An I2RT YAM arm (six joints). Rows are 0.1 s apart.
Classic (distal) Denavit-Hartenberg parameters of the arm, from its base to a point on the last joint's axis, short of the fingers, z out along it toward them. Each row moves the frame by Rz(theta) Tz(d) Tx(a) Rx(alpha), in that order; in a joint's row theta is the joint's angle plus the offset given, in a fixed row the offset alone. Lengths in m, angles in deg.
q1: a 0.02  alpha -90  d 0.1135  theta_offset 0
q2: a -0.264  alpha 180  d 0  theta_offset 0
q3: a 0.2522  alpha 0  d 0  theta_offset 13.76
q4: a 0.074  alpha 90  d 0  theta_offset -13.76
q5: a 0  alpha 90  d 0  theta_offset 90
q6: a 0  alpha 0  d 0.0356  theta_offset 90
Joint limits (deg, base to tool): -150..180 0..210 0..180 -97..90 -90..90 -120..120
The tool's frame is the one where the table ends.
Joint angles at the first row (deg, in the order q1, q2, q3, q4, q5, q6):
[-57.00, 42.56, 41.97, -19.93, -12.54, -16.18]
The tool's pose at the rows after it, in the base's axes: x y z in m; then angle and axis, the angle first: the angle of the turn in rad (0 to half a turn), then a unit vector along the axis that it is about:
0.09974, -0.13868, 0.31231, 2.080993, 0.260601, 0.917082, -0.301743
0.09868, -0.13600, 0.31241, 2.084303, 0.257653, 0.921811, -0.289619
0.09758, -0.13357, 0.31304, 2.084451, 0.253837, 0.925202, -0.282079
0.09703, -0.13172, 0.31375, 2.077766, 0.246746, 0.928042, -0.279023
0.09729, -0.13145, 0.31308, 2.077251, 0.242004, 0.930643, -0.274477
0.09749, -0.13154, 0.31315, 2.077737, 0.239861, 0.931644, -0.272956
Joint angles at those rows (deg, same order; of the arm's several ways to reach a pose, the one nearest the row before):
[-56.95, 42.23, 42.40, -21.40, -12.95, -16.34]
[-56.95, 41.83, 42.72, -23.05, -13.90, -16.35]
[-56.98, 41.38, 42.98, -24.26, -14.69, -16.48]
[-56.95, 40.97, 43.02, -24.62, -15.48, -16.81]
[-56.95, 41.01, 42.98, -24.83, -16.09, -17.08]
[-56.96, 41.11, 43.07, -24.95, -16.31, -17.24]

